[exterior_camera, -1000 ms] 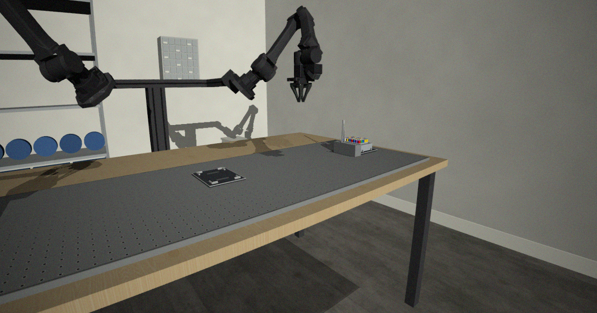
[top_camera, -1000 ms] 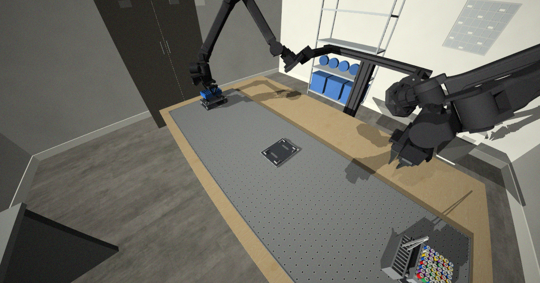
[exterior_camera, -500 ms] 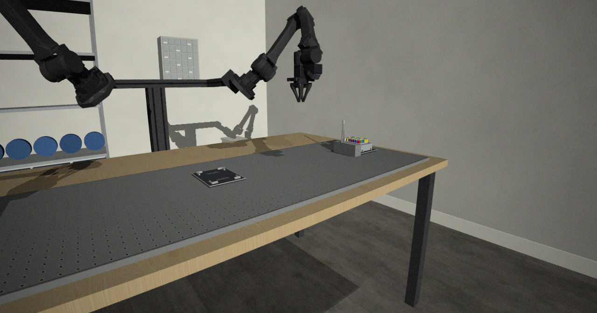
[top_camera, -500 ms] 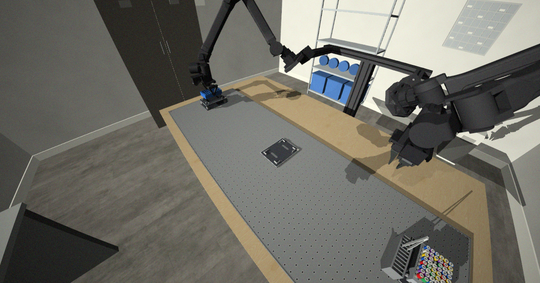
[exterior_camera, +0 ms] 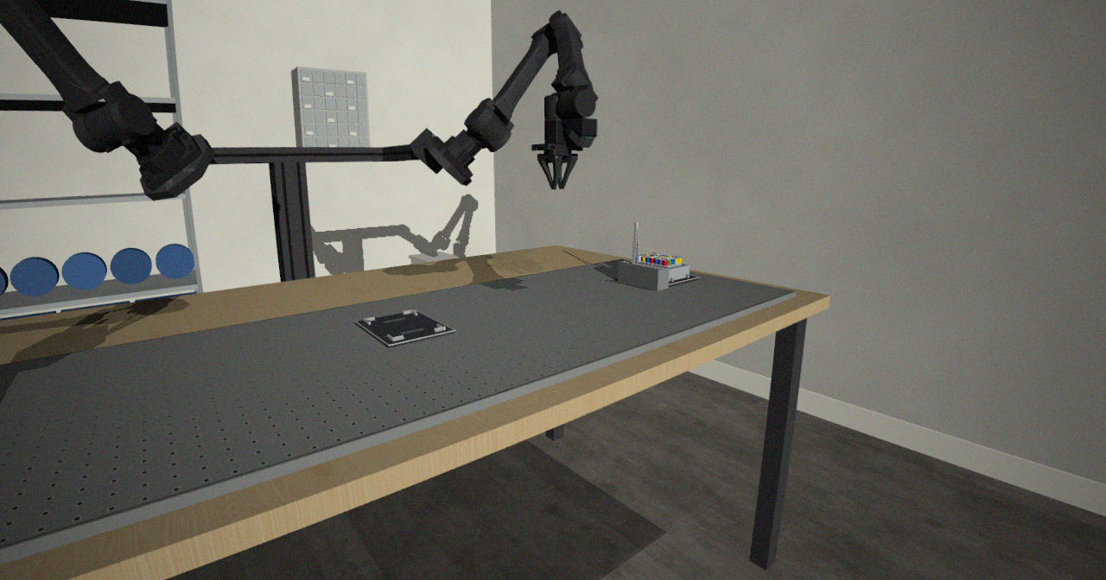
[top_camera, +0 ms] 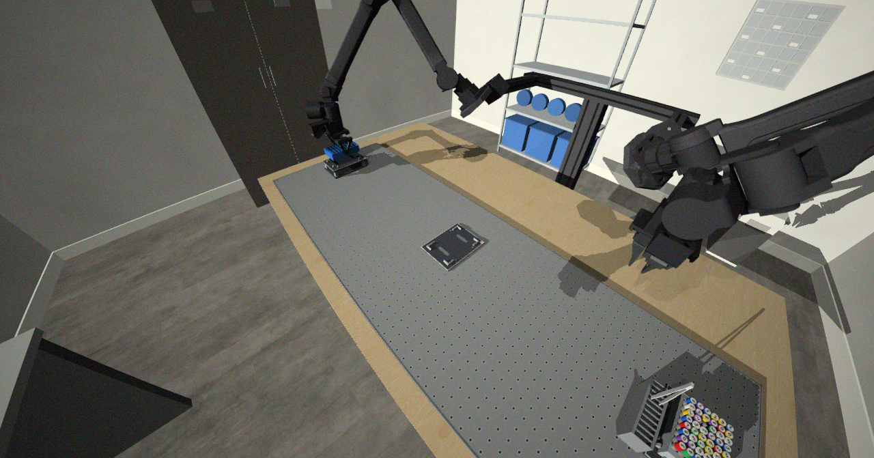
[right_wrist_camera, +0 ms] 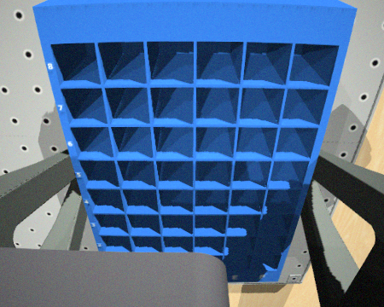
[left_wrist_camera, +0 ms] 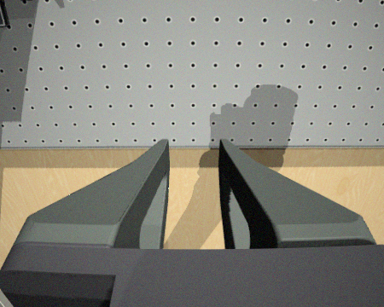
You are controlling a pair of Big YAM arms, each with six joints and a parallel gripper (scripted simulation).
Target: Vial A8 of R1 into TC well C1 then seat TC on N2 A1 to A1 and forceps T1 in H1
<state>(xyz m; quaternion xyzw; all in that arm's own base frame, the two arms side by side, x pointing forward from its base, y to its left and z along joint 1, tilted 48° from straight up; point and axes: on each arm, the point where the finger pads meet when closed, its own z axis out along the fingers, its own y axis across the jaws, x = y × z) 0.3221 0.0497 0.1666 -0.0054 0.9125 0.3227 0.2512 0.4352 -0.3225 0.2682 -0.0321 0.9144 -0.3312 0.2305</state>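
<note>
My right hand is right at the blue tube carrier TC. From my right hand the other things lie so: grey slotted holder H1: 125 cm to the left, 8 cm below, 4 cm ahead; purple-capped vial: 5 cm behind, 1 cm to the left, 1 cm above; raised nest N2: 6 cm below.
</note>
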